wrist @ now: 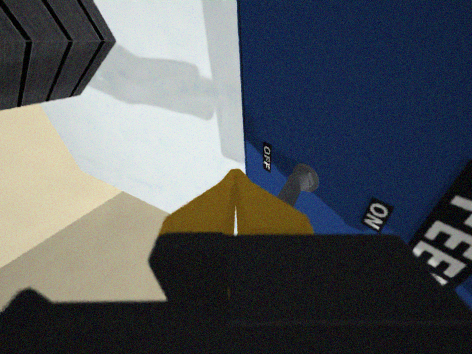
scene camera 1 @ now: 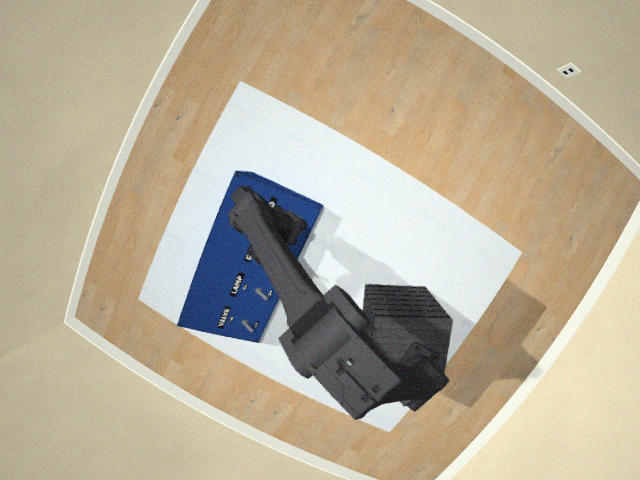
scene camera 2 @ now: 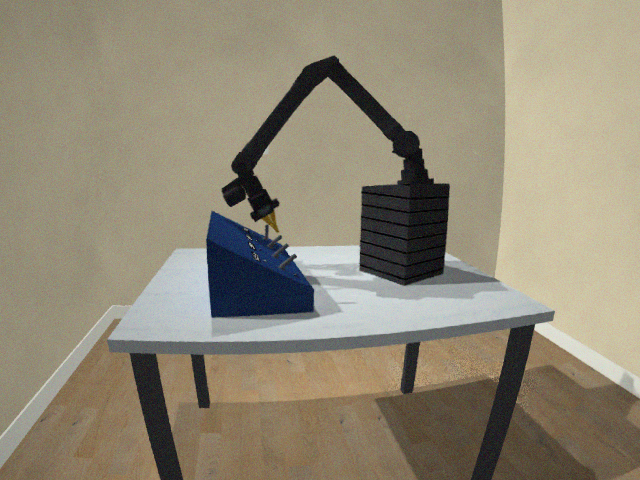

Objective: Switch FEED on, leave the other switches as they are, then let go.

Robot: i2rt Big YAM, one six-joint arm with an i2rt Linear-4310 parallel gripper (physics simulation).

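Observation:
The blue sloped switch panel stands on the table. The FEED lever is the far one in scene camera 2. It leans up the slope toward ON, unlike the other levers; in the wrist view its tip is hidden. The VALVE lever, the LAMP lever and a third lever lean down toward OFF. My gripper is shut and empty, close beside the FEED lever on its OFF side; contact cannot be told. The arm hides its fingertips in scene camera 1.
The FEED label lies right of the ON mark; the OFF mark is near the panel's front edge. The ribbed black arm base stands on the white table.

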